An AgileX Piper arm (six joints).
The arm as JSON. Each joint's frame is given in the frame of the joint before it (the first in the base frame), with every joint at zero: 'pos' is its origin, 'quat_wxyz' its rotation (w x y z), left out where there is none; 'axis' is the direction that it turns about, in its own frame. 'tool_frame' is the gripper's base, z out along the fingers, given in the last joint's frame.
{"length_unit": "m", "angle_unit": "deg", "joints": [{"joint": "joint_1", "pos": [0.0, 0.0, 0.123], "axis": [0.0, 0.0, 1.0]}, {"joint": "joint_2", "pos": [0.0, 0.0, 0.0], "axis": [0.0, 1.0, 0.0]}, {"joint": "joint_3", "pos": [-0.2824, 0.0, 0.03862], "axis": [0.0, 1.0, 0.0]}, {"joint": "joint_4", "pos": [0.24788, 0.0, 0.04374], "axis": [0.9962, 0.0, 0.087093]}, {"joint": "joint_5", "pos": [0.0, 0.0, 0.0], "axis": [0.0, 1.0, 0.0]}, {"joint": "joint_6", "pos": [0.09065, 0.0, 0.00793], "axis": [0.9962, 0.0, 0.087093]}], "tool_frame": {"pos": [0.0, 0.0, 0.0], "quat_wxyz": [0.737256, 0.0, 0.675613, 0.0]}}
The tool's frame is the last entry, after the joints.
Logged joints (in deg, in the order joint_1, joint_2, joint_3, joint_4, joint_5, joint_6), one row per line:
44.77, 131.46, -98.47, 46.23, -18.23, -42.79
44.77, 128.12, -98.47, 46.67, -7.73, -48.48
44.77, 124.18, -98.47, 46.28, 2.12, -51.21
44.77, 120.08, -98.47, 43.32, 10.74, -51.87
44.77, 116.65, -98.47, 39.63, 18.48, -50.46
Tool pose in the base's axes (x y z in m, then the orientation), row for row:
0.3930, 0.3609, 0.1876, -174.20, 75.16, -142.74
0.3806, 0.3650, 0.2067, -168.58, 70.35, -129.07
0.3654, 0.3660, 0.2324, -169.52, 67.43, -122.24
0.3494, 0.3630, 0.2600, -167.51, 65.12, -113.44
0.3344, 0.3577, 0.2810, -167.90, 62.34, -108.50
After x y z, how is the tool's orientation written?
As angles about the fixed x, y, z axes (roll, pitch, yaw), in degrees.
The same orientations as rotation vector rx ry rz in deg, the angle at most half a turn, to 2 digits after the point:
-29.82, 101.35, 20.88
-40.37, 102.82, 23.44
-48.84, 102.97, 27.53
-56.98, 101.61, 30.09
-63.57, 101.41, 31.94

